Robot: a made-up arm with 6 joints.
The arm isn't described. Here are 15 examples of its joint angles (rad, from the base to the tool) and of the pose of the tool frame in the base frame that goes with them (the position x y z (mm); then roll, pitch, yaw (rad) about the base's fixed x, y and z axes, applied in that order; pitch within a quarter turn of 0, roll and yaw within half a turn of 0).
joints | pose
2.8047 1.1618 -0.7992 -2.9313 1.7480 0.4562 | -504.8 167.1 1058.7 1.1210 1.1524 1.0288
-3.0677 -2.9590 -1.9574 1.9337 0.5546 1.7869 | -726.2 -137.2 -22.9 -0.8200 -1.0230 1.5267
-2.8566 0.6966 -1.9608 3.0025 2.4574 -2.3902 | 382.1 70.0 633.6 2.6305 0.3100 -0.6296
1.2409 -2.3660 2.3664 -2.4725 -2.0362 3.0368 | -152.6 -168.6 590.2 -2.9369 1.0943 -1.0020
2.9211 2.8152 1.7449 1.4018 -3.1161 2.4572 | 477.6 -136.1 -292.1 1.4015 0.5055 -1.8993
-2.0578 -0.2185 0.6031 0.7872 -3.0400 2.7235 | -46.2 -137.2 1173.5 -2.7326 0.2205 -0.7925
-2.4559 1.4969 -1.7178 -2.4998 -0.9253 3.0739 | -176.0 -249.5 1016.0 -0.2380 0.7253 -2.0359
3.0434 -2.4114 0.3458 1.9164 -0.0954 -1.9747 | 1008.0 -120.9 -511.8 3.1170 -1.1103 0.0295
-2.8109 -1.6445 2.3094 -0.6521 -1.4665 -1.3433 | 37.5 -87.5 800.1 0.8344 -0.5583 1.5245
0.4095 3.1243 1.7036 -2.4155 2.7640 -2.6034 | -582.3 -247.2 -172.2 -2.5905 1.1072 -2.3980
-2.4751 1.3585 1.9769 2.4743 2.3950 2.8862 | -208.0 -259.7 -386.4 -0.1306 0.8985 -2.0776
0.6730 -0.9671 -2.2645 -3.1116 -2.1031 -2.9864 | -304.7 -199.7 -272.7 -0.3098 -1.1046 0.9885
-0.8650 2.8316 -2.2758 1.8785 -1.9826 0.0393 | 287.9 -432.7 378.5 2.3688 -0.8238 -1.4819
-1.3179 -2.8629 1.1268 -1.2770 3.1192 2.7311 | -156.3 719.7 -304.9 -1.3477 -0.6883 -3.0536
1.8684 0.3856 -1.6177 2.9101 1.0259 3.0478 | 134.0 -613.5 743.8 2.7041 -0.8277 -0.9583
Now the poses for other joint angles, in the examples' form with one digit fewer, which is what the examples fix.
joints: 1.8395 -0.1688 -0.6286 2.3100 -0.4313 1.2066
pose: 173 -621 1192 -0.062 0.578 -0.817
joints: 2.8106 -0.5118 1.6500 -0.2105 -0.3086 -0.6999
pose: -533 143 922 -0.738 0.442 1.765
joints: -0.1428 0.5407 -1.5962 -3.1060 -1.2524 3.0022
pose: -405 93 1003 -0.059 0.191 -0.273
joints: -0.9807 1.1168 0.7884 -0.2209 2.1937 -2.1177
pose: 553 -804 64 2.182 0.244 -2.168
